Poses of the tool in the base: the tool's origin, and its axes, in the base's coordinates. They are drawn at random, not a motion.
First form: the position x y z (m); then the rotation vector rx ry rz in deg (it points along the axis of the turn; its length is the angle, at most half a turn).
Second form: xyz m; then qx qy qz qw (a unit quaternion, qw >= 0). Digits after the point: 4 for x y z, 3 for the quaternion.
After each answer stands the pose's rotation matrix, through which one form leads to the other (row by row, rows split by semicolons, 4 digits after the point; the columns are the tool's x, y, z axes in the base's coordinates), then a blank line. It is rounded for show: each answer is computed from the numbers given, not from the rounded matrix.
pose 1, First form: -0.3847 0.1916 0.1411 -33.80 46.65 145.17
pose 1, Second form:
-0.3847 0.1916 0.1411 -0.212 0.292 0.909 0.206
-0.8252 -0.4991 -0.2646; 0.2516 -0.7440 0.6190; -0.5058 0.4442 0.7395

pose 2, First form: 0.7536 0.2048 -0.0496 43.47 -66.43 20.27
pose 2, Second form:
0.7536 0.2048 -0.0496 0.348 -0.532 0.162 0.755
0.3823 -0.6147 -0.6899; -0.1249 0.7054 -0.6977; 0.9156 0.3529 0.1929

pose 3, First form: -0.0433 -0.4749 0.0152 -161.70 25.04 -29.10
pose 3, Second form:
-0.0433 -0.4749 0.0152 -0.966 0.150 -0.174 0.120
0.8948 -0.2472 0.3718; -0.3307 -0.9264 0.1802; 0.2998 -0.2842 -0.9107

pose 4, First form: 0.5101 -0.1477 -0.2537 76.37 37.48 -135.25
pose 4, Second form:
0.5101 -0.1477 -0.2537 0.471 0.231 -0.833 0.176
-0.4955 0.5099 -0.7032; -0.0752 -0.8317 -0.5501; -0.8653 -0.2197 0.4505

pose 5, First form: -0.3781 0.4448 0.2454 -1.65 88.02 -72.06
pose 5, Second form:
-0.3781 0.4448 0.2454 -0.012 0.648 -0.531 0.546
-0.4027 0.5639 0.7210; -0.5954 0.4368 -0.6743; -0.6952 -0.7008 0.1599

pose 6, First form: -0.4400 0.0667 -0.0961 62.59 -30.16 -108.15
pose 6, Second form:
-0.4400 0.0667 -0.0961 0.439 -0.211 -0.758 0.434
-0.2383 0.4726 -0.8484; -0.8435 -0.5338 -0.0604; -0.4814 0.7012 0.5258

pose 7, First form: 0.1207 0.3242 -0.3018 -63.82 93.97 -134.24
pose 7, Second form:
0.1207 0.3242 -0.3018 -0.363 0.534 -0.763 0.036
-0.7343 -0.3321 0.5920; -0.4426 -0.4270 -0.7885; 0.5147 -0.8410 0.1666

